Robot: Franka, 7 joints.
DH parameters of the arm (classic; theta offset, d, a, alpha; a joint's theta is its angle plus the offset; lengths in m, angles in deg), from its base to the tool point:
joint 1: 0 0.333 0 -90
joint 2: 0 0 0 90
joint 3: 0 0.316 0.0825 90
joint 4: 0 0 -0.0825 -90
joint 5: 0 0.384 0 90
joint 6: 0 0 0.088 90
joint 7: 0 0.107 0 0
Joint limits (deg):
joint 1: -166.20..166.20
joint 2: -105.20..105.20
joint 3: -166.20..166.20
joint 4: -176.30..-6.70
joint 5: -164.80..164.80
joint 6: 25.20..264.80
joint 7: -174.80..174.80
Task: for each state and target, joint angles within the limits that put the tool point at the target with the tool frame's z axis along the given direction. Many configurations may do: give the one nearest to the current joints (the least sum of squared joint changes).
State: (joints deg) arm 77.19 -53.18 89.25 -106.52 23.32 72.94 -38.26
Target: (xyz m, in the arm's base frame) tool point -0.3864 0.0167 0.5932 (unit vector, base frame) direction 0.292 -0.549 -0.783
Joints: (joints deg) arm 89.93 -45.47 49.21 -111.90 48.71 44.07 -38.26
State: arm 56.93 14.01 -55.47 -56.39 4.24 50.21 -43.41
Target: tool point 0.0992 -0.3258 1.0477 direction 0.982 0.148 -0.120
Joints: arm 44.31 -29.29 -58.75 -34.91 14.50 93.78 -43.41
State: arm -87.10 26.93 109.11 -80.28 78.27 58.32 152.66
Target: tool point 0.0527 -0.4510 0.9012 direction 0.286 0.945 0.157
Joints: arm -123.67 46.85 98.80 -41.53 71.80 56.90 152.66
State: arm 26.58 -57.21 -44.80 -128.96 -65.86 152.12 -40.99
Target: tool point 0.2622 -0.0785 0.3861 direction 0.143 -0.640 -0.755
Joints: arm 14.01 -58.32 -22.20 -171.28 -64.38 108.94 -40.99
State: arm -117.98 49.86 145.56 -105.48 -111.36 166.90 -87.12
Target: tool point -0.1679 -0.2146 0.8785 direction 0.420 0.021 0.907
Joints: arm -161.13 84.12 153.04 -96.25 -122.91 202.75 -87.12
